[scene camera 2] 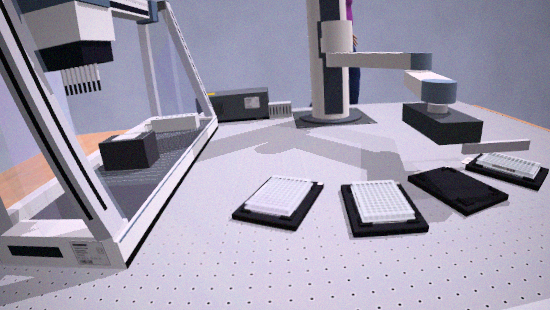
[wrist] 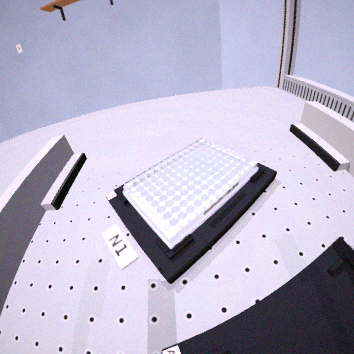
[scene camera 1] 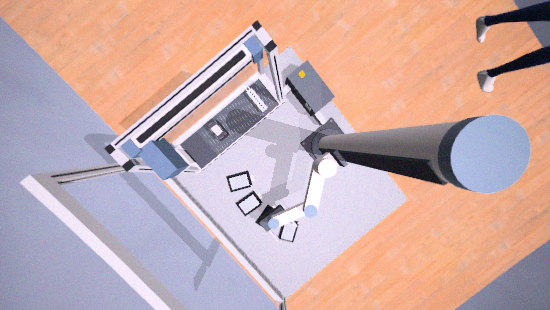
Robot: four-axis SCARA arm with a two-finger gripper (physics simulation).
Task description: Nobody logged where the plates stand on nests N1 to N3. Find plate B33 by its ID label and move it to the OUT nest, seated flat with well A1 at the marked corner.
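Places are measured from the arm's base along level axes (x back, y left, z down), in metres.
Pixels of known places: gripper, fingertip midpoint: (scene camera 2: pixel 500 132) (wrist: pixel 187 125) (scene camera 1: pixel 287 233); arm's base, link origin: (scene camera 2: pixel 330 119).
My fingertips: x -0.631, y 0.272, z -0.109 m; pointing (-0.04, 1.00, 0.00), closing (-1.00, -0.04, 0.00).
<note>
Ahead of a thing's pixels: the offset from my fingertips to its middle. "spot": to the spot under its first point.
The gripper (scene camera 1: pixel 271 220) (scene camera 2: pixel 456 134) (wrist: pixel 192 164) is open and empty, held high around the OUT nest. The black OUT nest {dy -0.140, dx -0.057, dz +0.087 m} (scene camera 2: pixel 457 190) (wrist: pixel 300 305) holds no plate; part of its A1 corner tag shows at the bottom of the wrist view. In the wrist view a white plate {dy +0.035, dx -0.003, dz +0.077 m} (scene camera 1: pixel 288 231) (scene camera 2: pixel 510 164) (wrist: pixel 187 187) sits on the nest tagged N1, ahead of the fingers. Its side label is a small dark strip, too small to read. Two more plates, one {dy -0.316, dx -0.093, dz +0.077 m} (scene camera 1: pixel 249 203) (scene camera 2: pixel 382 200) in the middle and one {dy -0.490, dx -0.040, dz +0.077 m} (scene camera 1: pixel 239 181) (scene camera 2: pixel 278 195) at the left, sit on black nests. Which plate is B33 cannot be told.
A framed pipetting machine (scene camera 1: pixel 197 90) (scene camera 2: pixel 165 185) with a dark block {spot: dy -0.827, dx +0.066, dz +0.000 m} (scene camera 2: pixel 129 150) on its deck stands left. A grey box {spot: dy -0.669, dx +0.749, dz -0.019 m} (scene camera 1: pixel 311 87) (scene camera 2: pixel 237 104) stands at the back beside the arm's column (scene camera 1: pixel 390 150) (scene camera 2: pixel 330 75). A slotted rail {spot: dy +0.243, dx -0.372, dz +0.072 m} (wrist: pixel 320 97) lines one table edge.
</note>
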